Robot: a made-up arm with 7 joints.
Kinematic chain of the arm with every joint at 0, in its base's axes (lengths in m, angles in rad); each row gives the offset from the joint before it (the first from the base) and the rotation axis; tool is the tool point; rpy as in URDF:
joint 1: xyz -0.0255 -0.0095 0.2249 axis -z
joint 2: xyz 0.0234 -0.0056 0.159 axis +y
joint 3: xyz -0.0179 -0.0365 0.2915 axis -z
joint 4: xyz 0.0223 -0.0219 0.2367 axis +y
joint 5: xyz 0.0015 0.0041 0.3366 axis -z
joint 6: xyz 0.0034 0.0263 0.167 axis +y
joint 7: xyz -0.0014 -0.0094 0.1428 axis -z
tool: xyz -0.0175 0.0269 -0.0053 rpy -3.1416 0 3.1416
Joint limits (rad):
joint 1: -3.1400..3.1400
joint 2: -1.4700..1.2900
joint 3: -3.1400..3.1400
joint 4: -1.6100..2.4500
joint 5: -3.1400..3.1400
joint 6: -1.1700..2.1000
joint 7: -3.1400..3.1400
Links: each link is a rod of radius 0.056 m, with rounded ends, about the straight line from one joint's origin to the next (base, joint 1, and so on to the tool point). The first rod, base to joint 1, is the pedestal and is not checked.
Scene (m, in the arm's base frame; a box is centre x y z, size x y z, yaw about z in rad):
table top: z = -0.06
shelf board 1: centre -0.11 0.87 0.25 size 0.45 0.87 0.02 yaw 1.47
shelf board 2: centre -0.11 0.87 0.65 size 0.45 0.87 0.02 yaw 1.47
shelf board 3: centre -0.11 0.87 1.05 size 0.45 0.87 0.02 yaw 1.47
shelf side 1: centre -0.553 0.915 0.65 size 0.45 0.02 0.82 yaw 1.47
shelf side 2: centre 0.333 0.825 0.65 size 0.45 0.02 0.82 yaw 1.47
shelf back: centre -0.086 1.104 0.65 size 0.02 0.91 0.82 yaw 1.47
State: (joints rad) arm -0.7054 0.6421 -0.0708 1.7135 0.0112 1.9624 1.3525
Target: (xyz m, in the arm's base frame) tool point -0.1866 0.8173 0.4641
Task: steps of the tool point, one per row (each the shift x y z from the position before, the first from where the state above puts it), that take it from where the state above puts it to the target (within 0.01 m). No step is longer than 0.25 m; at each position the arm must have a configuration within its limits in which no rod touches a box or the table.
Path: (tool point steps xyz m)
1: 0.0964 -0.2022 0.1097
2: -0.0161 -0.2238 0.1052
3: -0.1266 -0.1877 0.0903
4: -0.2055 -0.1021 0.0657
5: -0.2318 0.0102 0.0331
6: -0.1995 0.1181 -0.0040
7: -0.1202 0.1928 -0.0421
8: -0.0191 0.2164 -0.0772
9: 0.0741 0.1871 -0.1054
10: 0.1344 0.1197 -0.1239
11: -0.0116 0.0944 0.0081
12: 0.0023 0.0883 0.0021
13: 0.0155 0.0793 -0.0031
14: 0.0271 0.0672 -0.0071

